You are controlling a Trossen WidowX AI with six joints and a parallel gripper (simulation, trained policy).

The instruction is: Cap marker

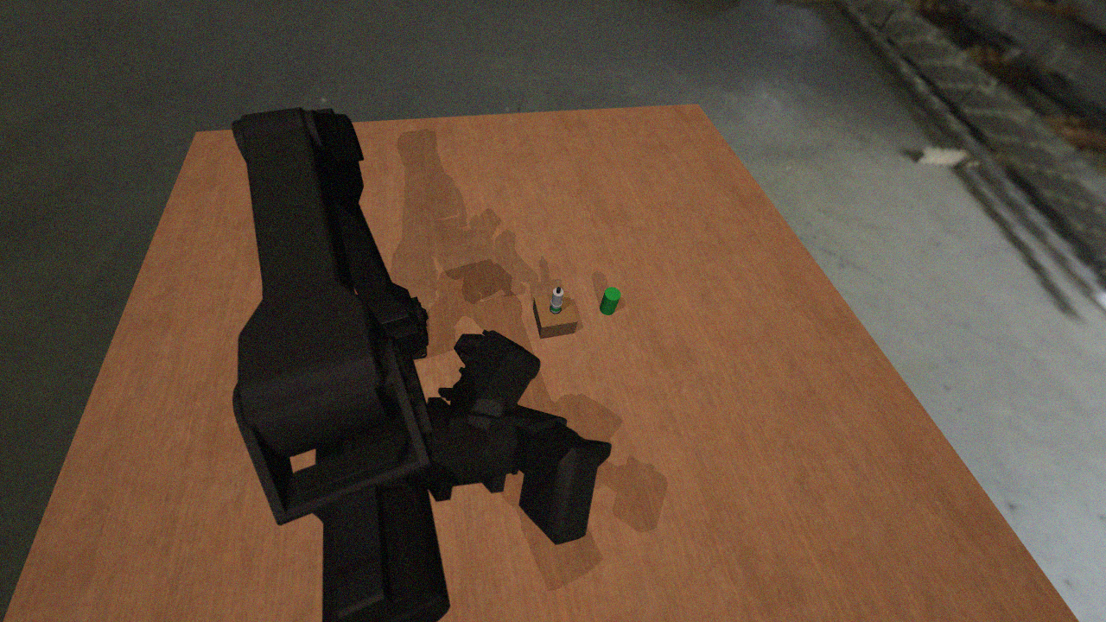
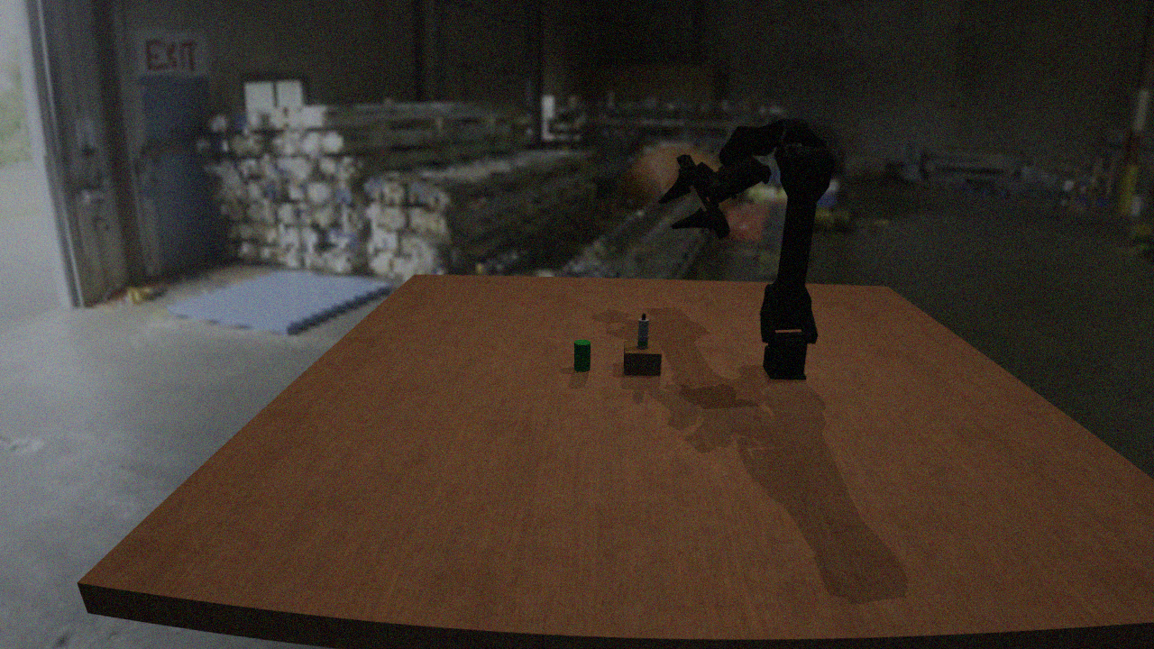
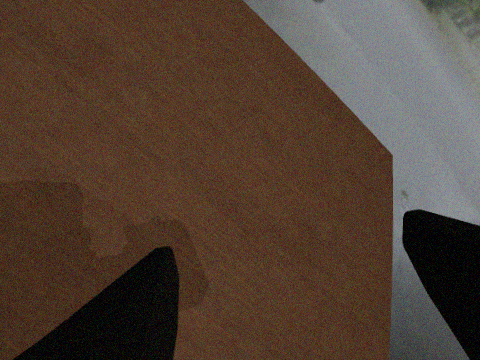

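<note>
Right now my gripper tip is 15 cm short of the green cap, 27 cm to the right of it and 21 cm above it. Round my gripper tip: holder block (5 cm ahead, 26 cm to the left, 21 cm below).
</note>
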